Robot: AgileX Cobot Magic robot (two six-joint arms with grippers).
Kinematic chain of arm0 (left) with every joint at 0, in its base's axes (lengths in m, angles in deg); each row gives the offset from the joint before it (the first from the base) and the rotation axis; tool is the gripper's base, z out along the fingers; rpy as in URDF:
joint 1: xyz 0 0 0.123 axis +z
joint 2: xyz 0 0 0 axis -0.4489 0.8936 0
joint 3: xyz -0.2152 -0.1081 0.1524 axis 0.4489 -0.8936 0
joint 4: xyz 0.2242 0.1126 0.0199 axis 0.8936 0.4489 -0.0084
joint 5: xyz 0 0 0 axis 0.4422 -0.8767 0.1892
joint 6: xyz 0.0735 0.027 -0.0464 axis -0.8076 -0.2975 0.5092
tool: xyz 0 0 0 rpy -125.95 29.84 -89.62
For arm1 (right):
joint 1: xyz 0 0 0.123 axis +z
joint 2: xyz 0 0 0 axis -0.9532 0.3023 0
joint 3: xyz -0.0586 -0.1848 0.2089 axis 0.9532 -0.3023 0
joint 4: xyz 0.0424 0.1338 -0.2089 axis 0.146 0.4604 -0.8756
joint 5: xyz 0 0 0 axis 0.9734 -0.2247 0.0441
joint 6: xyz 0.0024 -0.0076 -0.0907 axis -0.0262 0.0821 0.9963
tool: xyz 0 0 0 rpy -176.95 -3.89 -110.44
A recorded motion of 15 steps. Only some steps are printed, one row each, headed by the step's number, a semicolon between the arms.
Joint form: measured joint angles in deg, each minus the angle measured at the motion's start. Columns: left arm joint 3, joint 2, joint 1, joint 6, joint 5, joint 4; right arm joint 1, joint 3, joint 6, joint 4, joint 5, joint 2.
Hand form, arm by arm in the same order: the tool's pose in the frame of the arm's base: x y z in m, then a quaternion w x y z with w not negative. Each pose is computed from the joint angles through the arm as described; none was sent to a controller.
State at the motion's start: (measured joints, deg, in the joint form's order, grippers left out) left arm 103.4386 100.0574 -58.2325 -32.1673 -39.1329 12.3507; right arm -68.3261 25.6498 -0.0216 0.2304 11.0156 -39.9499
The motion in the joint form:
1: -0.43 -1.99 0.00 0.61 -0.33 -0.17; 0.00 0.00 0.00 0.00 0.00 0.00
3: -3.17 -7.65 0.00 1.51 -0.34 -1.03; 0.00 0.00 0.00 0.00 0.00 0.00
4: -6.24 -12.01 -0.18 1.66 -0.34 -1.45; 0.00 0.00 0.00 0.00 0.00 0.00
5: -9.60 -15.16 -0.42 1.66 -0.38 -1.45; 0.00 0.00 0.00 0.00 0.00 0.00
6: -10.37 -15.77 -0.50 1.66 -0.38 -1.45; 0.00 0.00 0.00 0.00 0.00 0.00
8: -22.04 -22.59 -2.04 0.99 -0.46 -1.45; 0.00 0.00 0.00 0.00 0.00 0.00
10: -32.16 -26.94 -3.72 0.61 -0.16 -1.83; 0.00 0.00 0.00 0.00 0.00 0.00
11: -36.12 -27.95 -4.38 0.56 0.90 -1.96; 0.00 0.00 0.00 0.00 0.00 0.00
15: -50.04 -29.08 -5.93 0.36 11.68 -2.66; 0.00 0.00 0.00 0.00 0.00 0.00
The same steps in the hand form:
1: 0.4017 -0.2446 0.2985 0.20005 0.18076 0.96078 -0.06492; 0.0523 0.0007 0.1728 0.59131 -0.00062 0.80616 0.02136
3: 0.3834 -0.2349 0.3302 0.21987 0.17114 0.95685 -0.08246; 0.0523 0.0007 0.1728 0.59131 -0.00062 0.80616 0.02136
4: 0.3673 -0.2273 0.3484 0.22845 0.17053 0.95422 -0.09050; 0.0523 0.0007 0.1728 0.59131 -0.00062 0.80616 0.02136
5: 0.3546 -0.2215 0.3548 0.22630 0.17262 0.95439 -0.09020; 0.0523 0.0007 0.1728 0.59131 -0.00062 0.80616 0.02136
6: 0.3519 -0.2205 0.3554 0.22497 0.17335 0.95460 -0.08985; 0.0523 0.0007 0.1728 0.59131 -0.00062 0.80616 0.02136
8: 0.3174 -0.2110 0.3445 0.18544 0.19361 0.96041 -0.07570; 0.0523 0.0007 0.1728 0.59131 -0.00062 0.80616 0.02136
10: 0.2893 -0.2055 0.3228 0.14002 0.21203 0.96515 -0.06256; 0.0523 0.0007 0.1728 0.59131 -0.00062 0.80616 0.02136
11: 0.2807 -0.2045 0.3103 0.12426 0.21817 0.96624 -0.05788; 0.0523 0.0007 0.1728 0.59131 -0.00062 0.80616 0.02136
15: 0.2626 -0.2036 0.2551 0.10553 0.23007 0.96575 -0.05710; 0.0523 0.0007 0.1728 0.59131 -0.00062 0.80616 0.02136

